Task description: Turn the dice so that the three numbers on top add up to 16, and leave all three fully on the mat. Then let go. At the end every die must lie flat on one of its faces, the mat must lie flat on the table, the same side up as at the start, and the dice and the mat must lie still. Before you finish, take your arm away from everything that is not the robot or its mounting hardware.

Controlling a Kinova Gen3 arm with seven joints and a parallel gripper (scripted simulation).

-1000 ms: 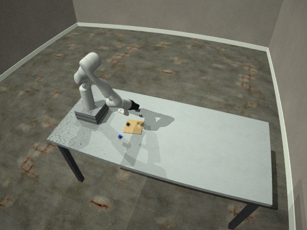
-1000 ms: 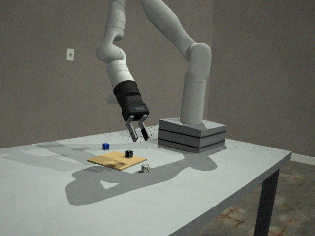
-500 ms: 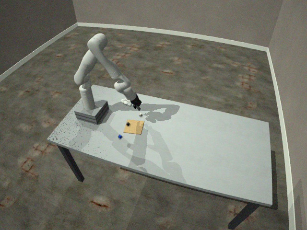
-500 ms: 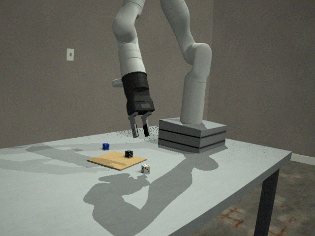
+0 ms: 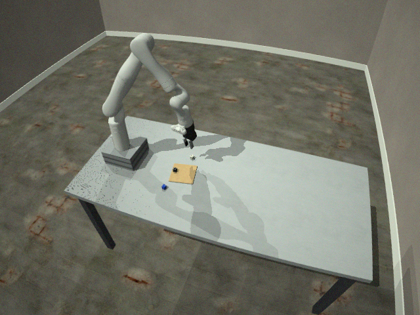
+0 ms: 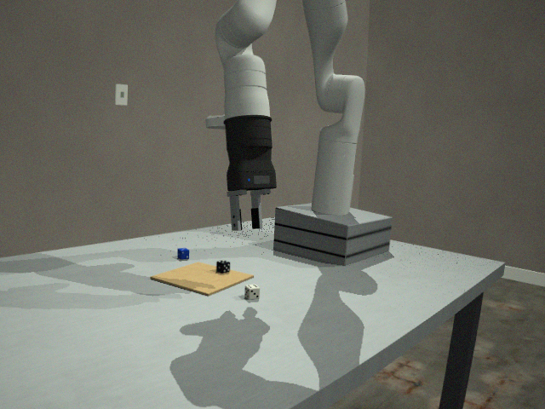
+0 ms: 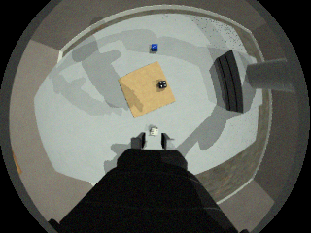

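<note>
Right now my hand is 120 mm above the white die and 20 mm to the right of it. Round my hand: tan mat (130 mm below, 110 mm to the right); then blue die (240 mm to the right, 120 mm below, 70 mm behind); then black die (120 mm below, 110 mm to the right, 60 mm behind).
</note>
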